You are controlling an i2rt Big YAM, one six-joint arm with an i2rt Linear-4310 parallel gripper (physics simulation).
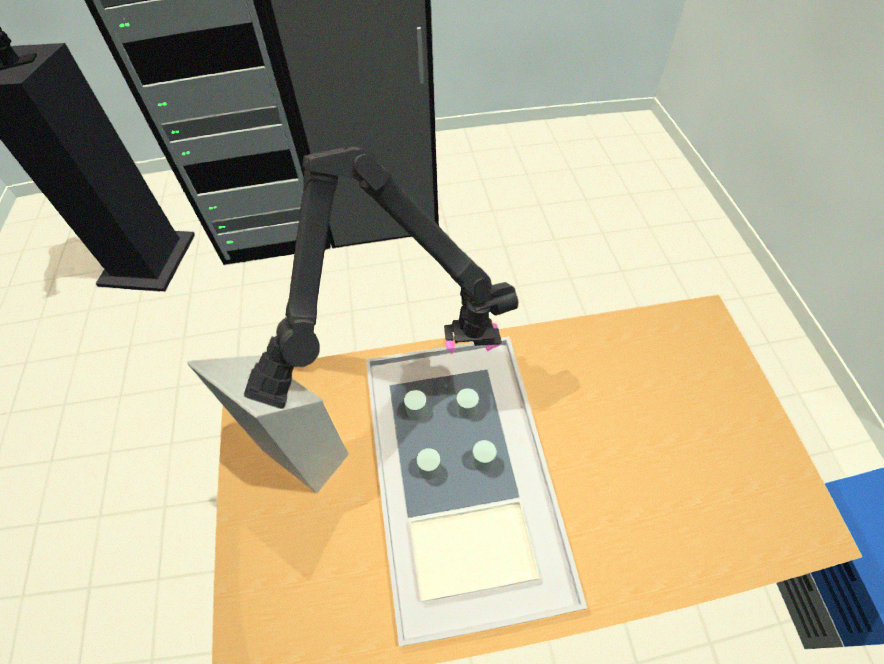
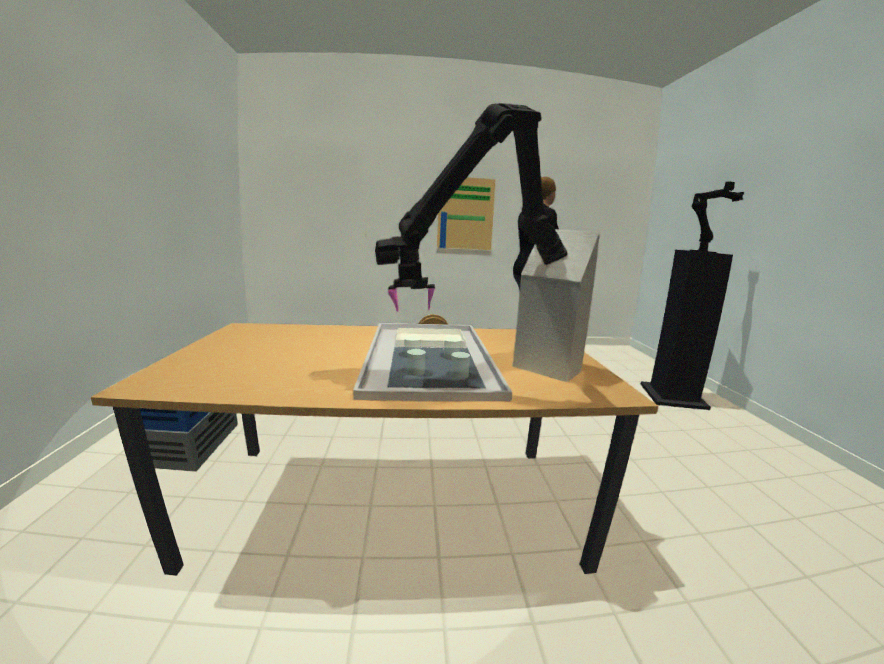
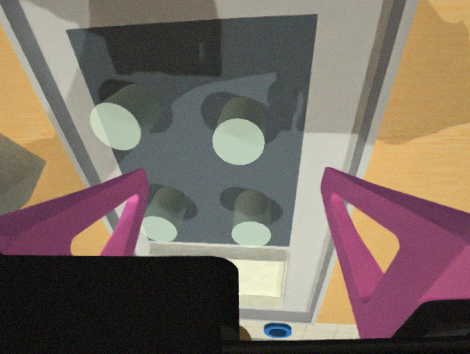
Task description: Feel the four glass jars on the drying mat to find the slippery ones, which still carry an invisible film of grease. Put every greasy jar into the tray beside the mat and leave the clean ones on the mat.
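Pixels of known places: gripper, fingertip midpoint: [image 1: 469, 350] [image 2: 413, 311] [image 3: 234, 177]; arm's base, origin of the base link: [image 1: 266, 391] [image 2: 551, 249].
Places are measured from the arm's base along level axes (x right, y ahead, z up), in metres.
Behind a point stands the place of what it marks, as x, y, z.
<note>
Four pale green glass jars stand upright on the dark drying mat [image 1: 457, 428] @(-0.145, 0.401, -0.436) [image 2: 437, 375] @(-0.215, 0.346, -0.436) [image 3: 190, 167] @(-0.101, 0.361, -0.436). Two are nearer the gripper, the left jar [image 1: 415, 400] @(-0.187, 0.275, -0.362) [image 2: 460, 365] @(-0.219, 0.268, -0.389) [image 3: 115, 126] @(-0.191, 0.274, -0.362) and the right jar [image 1: 468, 398] @(-0.209, 0.426, -0.361) [image 2: 415, 363] @(-0.241, 0.417, -0.392) [image 3: 238, 141] @(-0.213, 0.423, -0.362). Two are nearer the tray, the left jar [image 1: 428, 459] @(-0.016, 0.335, -0.361) [image 3: 160, 229] @(-0.018, 0.338, -0.362) and the right jar [image 1: 484, 451] @(-0.055, 0.483, -0.362) [image 3: 251, 233] @(-0.059, 0.483, -0.362). The cream tray [image 1: 475, 550] @(0.192, 0.482, -0.437) [image 2: 428, 333] @(0.285, 0.506, -0.433) [image 3: 260, 277] @(0.175, 0.569, -0.437) is beside the mat and holds no jar. My gripper [image 1: 471, 346] @(-0.275, 0.418, -0.207) [image 2: 413, 309] @(-0.275, 0.418, -0.207) [image 3: 234, 177] @(-0.275, 0.418, -0.207) is open and empty, above the mat-side end of the surround. Grease is not visible.
A low-rimmed grey surround [image 1: 550, 486] @(0.009, 0.670, -0.410) [image 2: 432, 394] @(-0.404, 0.318, -0.419) encloses mat and tray on the wooden table [image 1: 664, 443] @(-0.158, 1.010, -0.441) [image 2: 250, 357] @(-0.272, 1.067, -0.440). The grey block [image 1: 307, 435] @(0.033, 0.064, -0.150) [image 2: 550, 321] @(-0.094, -0.016, -0.241) [image 3: 17, 172] @(-0.039, 0.085, -0.391) under the arm's base stands beside it. A person [image 2: 548, 191] stands beyond the table.
</note>
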